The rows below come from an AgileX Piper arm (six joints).
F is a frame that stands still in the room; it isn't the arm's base.
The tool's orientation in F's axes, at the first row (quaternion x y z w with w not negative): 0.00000, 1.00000, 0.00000, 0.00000
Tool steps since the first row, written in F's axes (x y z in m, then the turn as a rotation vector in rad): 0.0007, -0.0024, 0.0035, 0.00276, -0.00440, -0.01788; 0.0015, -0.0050, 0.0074, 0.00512, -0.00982, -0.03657; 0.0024, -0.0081, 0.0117, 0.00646, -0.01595, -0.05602; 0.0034, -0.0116, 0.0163, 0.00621, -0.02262, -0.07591; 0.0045, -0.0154, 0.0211, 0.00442, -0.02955, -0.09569; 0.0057, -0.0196, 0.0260, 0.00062, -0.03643, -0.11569; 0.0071, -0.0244, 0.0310, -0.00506, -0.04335, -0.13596; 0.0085, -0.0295, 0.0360, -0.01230, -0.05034, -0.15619; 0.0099, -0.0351, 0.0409, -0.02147, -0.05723, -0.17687; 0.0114, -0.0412, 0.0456, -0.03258, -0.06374, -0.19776; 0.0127, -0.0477, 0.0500, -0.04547, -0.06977, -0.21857; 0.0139, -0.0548, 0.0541, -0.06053, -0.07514, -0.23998; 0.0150, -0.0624, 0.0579, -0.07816, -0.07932, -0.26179
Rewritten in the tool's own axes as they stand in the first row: -0.0007, -0.0024, -0.0035, -0.00276, -0.00440, 0.01788; -0.0015, -0.0050, -0.0074, -0.00512, -0.00982, 0.03657; -0.0024, -0.0081, -0.0117, -0.00646, -0.01595, 0.05602; -0.0034, -0.0116, -0.0163, -0.00621, -0.02262, 0.07591; -0.0045, -0.0154, -0.0211, -0.00442, -0.02955, 0.09569; -0.0057, -0.0196, -0.0260, -0.00062, -0.03643, 0.11569; -0.0071, -0.0244, -0.0310, 0.00506, -0.04335, 0.13596; -0.0085, -0.0295, -0.0360, 0.01230, -0.05034, 0.15619; -0.0099, -0.0351, -0.0409, 0.02147, -0.05723, 0.17687; -0.0114, -0.0412, -0.0456, 0.03258, -0.06374, 0.19776; -0.0127, -0.0477, -0.0500, 0.04547, -0.06977, 0.21857; -0.0139, -0.0548, -0.0541, 0.06053, -0.07514, 0.23998; -0.0150, -0.0624, -0.0579, 0.07816, -0.07932, 0.26179
